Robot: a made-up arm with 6 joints. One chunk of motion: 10 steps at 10 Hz.
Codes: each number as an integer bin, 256 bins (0 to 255) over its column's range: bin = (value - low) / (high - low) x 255, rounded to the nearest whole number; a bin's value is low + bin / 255 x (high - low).
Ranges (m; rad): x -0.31..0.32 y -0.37..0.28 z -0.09..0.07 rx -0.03..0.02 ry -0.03..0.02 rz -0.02..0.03
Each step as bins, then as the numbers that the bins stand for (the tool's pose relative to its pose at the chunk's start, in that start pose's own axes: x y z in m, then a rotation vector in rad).
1 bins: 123 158 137 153 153 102
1 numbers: -0.0061 0.0327 -0.0040 0.0000 0.0000 0.0000
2 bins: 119 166 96 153 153 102
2 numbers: -0.0160 0.0531 -0.0298 0.0000 0.0000 0.0000
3 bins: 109 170 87 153 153 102
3 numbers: -0.0407 0.0633 -0.0354 0.0000 0.0000 0.0000
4 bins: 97 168 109 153 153 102
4 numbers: -0.0704 0.0582 -0.0216 0.0000 0.0000 0.0000
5 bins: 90 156 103 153 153 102
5 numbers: -0.0876 0.0276 -0.0254 0.0000 0.0000 0.0000
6 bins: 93 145 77 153 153 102
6 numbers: -0.0802 -0.0004 -0.0417 0.0000 0.0000 0.0000
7 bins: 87 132 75 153 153 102
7 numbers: -0.0951 -0.0335 -0.0429 0.0000 0.0000 0.0000
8 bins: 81 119 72 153 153 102
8 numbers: -0.1099 -0.0667 -0.0448 0.0000 0.0000 0.0000
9 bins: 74 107 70 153 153 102
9 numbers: -0.1272 -0.0973 -0.0461 0.0000 0.0000 0.0000
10 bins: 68 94 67 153 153 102
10 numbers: -0.1420 -0.1304 -0.0480 0.0000 0.0000 0.0000
